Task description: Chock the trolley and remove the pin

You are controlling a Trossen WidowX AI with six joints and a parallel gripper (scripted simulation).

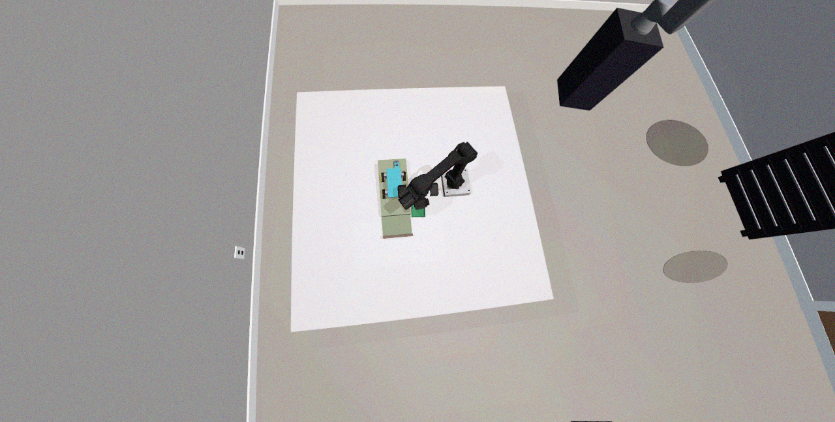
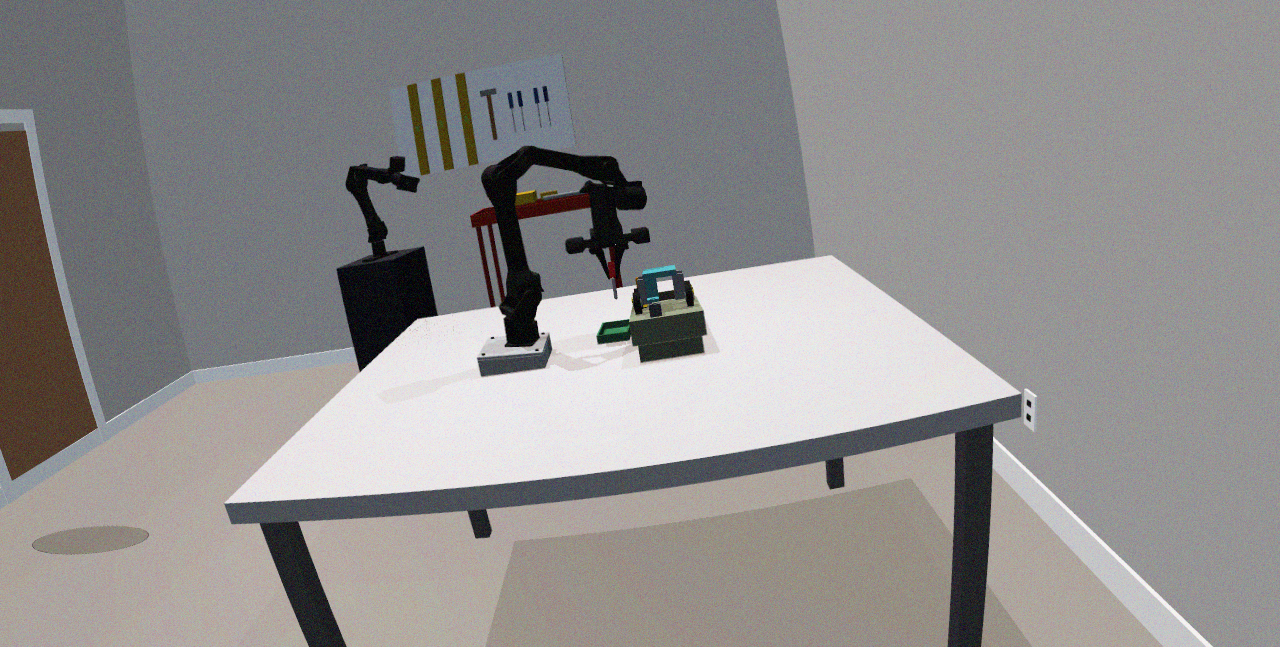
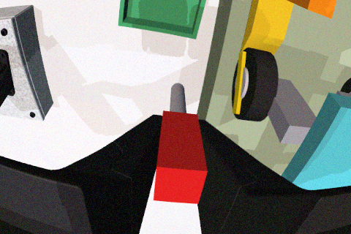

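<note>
Now: gripper tip 30 mm past the green tray, 40 mm to the right of it and 150 mm above it. Also, from my gripper tip: cyan trolley 110 mm ahead, 30 mm to the right, 30 mm below; then yellow chock 50 mm ahead, 50 mm to the left, 60 mm below; then red-headed stop pin right at my gripper tip.
</note>
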